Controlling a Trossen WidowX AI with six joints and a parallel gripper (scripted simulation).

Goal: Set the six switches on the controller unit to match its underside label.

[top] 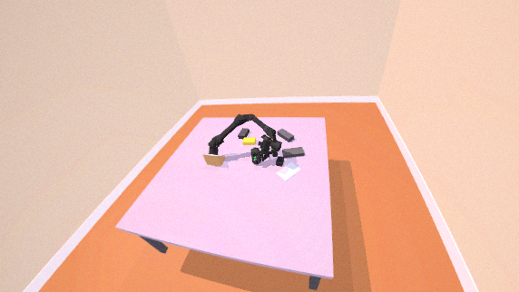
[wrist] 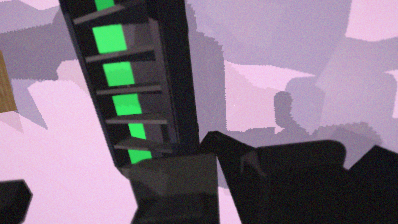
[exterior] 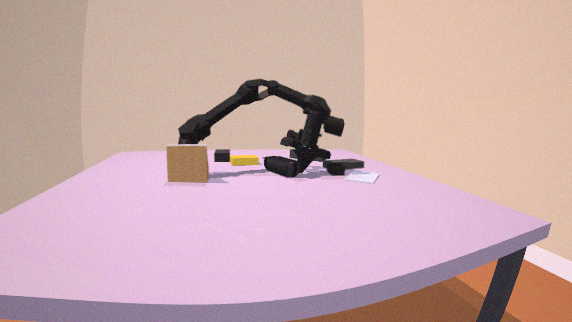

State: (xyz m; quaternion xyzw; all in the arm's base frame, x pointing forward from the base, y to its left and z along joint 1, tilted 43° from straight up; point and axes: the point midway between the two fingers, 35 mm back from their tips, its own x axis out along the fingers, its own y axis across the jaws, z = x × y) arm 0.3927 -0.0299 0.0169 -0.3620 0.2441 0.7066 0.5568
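Now: gripper tip 130 mm short of the small dark cube, 10 mm to the left of it and 10 mm below it. Round my gripper tip: flat dark module (230 mm ahead, 80 mm to the left, 10 mm above); then white sheet (190 mm ahead, 100 mm to the right); then yellow block (140 mm behind, 230 mm to the left, 10 mm above).
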